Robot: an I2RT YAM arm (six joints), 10 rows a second.
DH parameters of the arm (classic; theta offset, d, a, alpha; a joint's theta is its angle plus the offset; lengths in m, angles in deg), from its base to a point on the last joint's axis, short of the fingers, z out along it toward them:
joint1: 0 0.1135 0.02 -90
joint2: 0 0 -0.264 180
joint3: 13.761 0 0.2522 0
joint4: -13.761 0 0.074 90
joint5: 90 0 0 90
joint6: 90 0.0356 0 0
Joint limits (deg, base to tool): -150..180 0..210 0..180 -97..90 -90..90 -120..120
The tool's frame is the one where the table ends.
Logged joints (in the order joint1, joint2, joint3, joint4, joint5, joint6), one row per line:
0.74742, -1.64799, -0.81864, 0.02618, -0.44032, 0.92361
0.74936, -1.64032, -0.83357, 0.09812, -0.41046, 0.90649
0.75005, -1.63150, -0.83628, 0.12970, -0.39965, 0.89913
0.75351, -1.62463, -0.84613, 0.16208, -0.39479, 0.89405
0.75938, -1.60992, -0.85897, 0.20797, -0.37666, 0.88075
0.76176, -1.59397, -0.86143, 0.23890, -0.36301, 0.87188
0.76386, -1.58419, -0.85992, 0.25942, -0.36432, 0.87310
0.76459, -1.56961, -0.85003, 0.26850, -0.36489, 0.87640
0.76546, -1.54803, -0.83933, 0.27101, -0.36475, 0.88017
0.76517, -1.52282, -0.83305, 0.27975, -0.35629, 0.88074
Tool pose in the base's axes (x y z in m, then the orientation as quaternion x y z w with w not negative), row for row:
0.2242, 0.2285, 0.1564, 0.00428, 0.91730, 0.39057, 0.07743
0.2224, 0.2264, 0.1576, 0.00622, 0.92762, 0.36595, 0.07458
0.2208, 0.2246, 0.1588, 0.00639, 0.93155, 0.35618, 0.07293
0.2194, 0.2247, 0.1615, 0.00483, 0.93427, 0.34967, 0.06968
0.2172, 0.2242, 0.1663, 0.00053, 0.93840, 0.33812, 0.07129
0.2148, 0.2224, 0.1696, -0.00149, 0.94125, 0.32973, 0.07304
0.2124, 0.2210, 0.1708, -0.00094, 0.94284, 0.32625, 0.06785
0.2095, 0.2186, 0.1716, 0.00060, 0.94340, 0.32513, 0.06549
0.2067, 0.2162, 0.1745, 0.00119, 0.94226, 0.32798, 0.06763
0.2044, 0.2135, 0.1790, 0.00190, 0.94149, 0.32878, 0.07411
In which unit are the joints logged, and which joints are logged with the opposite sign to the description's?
The joints are logged in radians. Opposite sign: joint2, joint3, joint4.
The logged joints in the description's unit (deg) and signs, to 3 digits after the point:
42.824, 94.423, 46.905, -1.500, -25.228, 52.919
42.935, 93.983, 47.760, -5.622, -23.518, 51.938
42.975, 93.478, 47.915, -7.431, -22.898, 51.516
43.173, 93.084, 48.480, -9.286, -22.620, 51.225
43.509, 92.242, 49.215, -11.916, -21.581, 50.463
43.646, 91.328, 49.356, -13.688, -20.799, 49.955
43.766, 90.767, 49.270, -14.864, -20.874, 50.025
43.808, 89.932, 48.703, -15.384, -20.907, 50.214
43.858, 88.696, 48.090, -15.528, -20.899, 50.430
43.841, 87.251, 47.730, -16.028, -20.414, 50.463

